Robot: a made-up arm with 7 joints.
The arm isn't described. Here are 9 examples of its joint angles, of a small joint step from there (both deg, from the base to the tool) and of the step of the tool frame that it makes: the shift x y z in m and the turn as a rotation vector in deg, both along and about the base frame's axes.
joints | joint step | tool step
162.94 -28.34 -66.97 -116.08 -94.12 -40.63 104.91 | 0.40 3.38 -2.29 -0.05 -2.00 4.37 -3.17 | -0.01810 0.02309 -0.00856 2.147 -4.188 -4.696
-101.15 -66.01 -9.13 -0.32 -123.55 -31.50 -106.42 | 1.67 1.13 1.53 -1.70 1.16 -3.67 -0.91 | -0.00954 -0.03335 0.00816 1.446 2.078 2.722
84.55 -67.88 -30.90 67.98 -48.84 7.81 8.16 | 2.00 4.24 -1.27 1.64 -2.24 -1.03 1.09 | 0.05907 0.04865 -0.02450 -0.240 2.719 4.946
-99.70 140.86 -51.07 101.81 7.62 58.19 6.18 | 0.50 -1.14 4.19 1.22 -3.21 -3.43 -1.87 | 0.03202 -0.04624 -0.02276 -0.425 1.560 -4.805
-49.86 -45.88 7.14 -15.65 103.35 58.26 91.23 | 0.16 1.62 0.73 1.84 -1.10 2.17 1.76 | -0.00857 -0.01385 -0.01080 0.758 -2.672 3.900
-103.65 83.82 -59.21 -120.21 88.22 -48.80 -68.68 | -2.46 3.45 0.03 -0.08 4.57 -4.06 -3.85 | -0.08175 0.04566 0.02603 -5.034 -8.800 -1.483
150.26 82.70 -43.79 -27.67 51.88 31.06 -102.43 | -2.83 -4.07 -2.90 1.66 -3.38 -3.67 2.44 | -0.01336 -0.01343 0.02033 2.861 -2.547 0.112
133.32 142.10 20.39 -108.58 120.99 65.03 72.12 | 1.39 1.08 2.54 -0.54 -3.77 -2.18 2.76 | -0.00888 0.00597 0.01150 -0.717 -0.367 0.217
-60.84 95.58 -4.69 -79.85 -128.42 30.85 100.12 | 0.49 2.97 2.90 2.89 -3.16 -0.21 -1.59 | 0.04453 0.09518 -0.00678 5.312 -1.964 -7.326
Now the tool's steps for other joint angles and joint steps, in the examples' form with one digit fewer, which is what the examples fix.
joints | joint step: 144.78 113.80 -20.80 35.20 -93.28 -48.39 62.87 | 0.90 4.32 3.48 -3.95 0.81 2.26 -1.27
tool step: -0.0066 -0.0483 0.0291 -4.46 2.49 5.02
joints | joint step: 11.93 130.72 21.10 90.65 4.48 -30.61 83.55 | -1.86 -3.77 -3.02 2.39 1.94 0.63 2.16
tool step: 0.0087 0.0140 -0.0138 -4.71 1.52 -0.29
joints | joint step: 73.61 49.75 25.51 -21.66 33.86 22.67 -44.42 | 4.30 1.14 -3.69 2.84 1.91 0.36 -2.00
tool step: 0.0296 0.0120 0.0110 -1.03 0.63 4.39
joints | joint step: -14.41 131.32 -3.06 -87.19 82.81 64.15 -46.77 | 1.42 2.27 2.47 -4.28 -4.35 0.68 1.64
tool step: 0.0461 -0.0013 -0.0365 3.30 0.83 3.61
